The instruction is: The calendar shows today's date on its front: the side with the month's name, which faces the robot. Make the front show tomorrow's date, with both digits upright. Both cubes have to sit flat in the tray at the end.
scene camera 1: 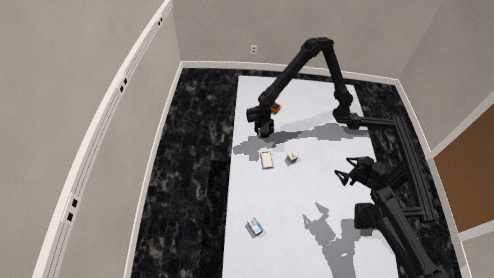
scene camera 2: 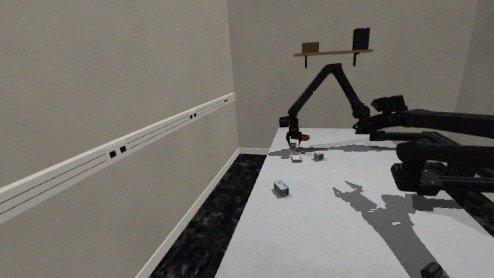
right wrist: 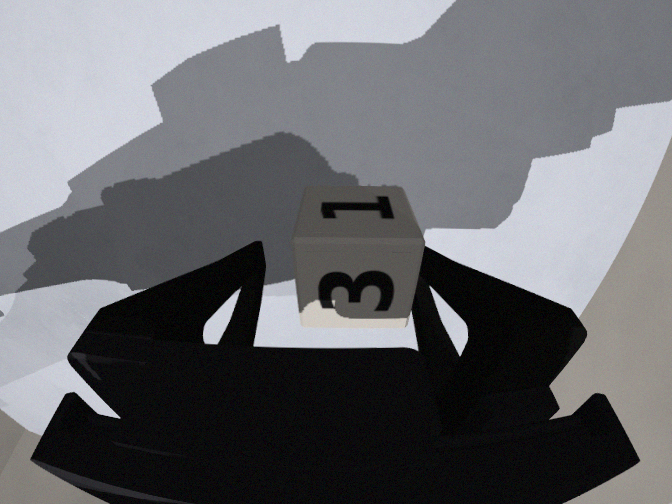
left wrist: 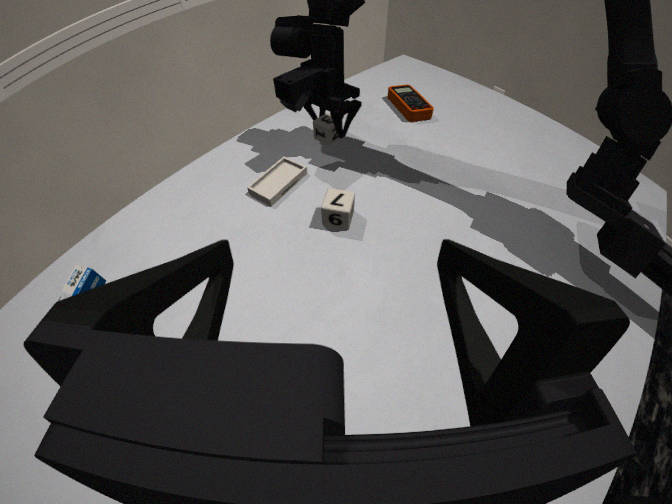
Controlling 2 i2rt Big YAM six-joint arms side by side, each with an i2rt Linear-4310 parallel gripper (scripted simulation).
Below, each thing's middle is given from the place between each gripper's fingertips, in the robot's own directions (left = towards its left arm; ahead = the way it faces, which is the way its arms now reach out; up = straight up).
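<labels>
Counted from my left hand, the cream tray [left wrist: 286,172] is 18 cm to the right, 27 cm below and 31 cm ahead.
My right gripper is 20 mm above the tray, 20 mm past it and 160 mm to the right of it.
</labels>
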